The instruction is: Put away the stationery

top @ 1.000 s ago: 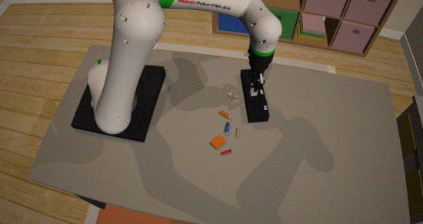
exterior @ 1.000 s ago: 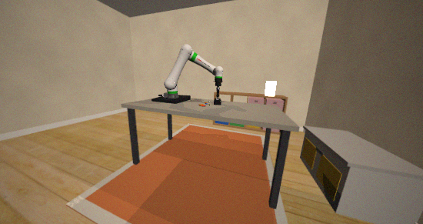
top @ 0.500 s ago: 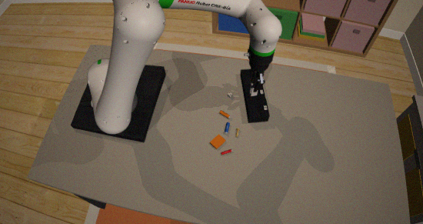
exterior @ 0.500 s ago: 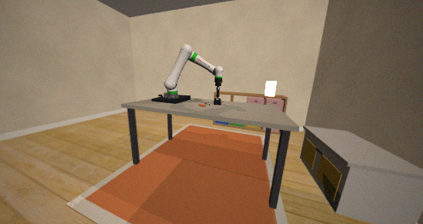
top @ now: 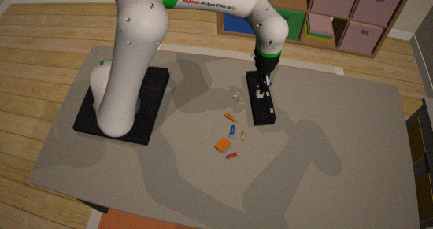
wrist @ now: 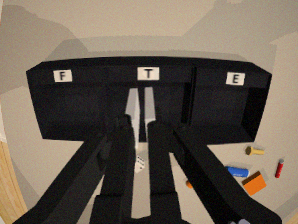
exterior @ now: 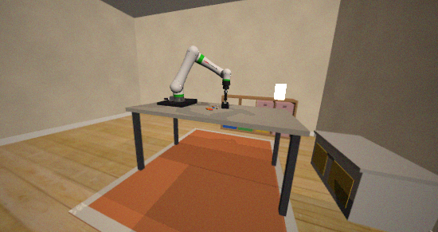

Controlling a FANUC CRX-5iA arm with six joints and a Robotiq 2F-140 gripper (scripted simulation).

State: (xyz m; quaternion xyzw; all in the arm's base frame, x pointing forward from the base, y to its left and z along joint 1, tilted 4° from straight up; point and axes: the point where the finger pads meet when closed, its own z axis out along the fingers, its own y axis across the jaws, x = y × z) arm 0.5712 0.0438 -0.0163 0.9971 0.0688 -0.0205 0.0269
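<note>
My gripper is now 10 mm to the left of the long black bin and 30 mm above it. The rest, counted from my hand: orange marker: 130 mm behind, 90 mm to the right, 40 mm below; then small yellow piece: 80 mm behind, 170 mm to the right, 40 mm below; then white die: 100 mm behind, 40 mm below.
</note>
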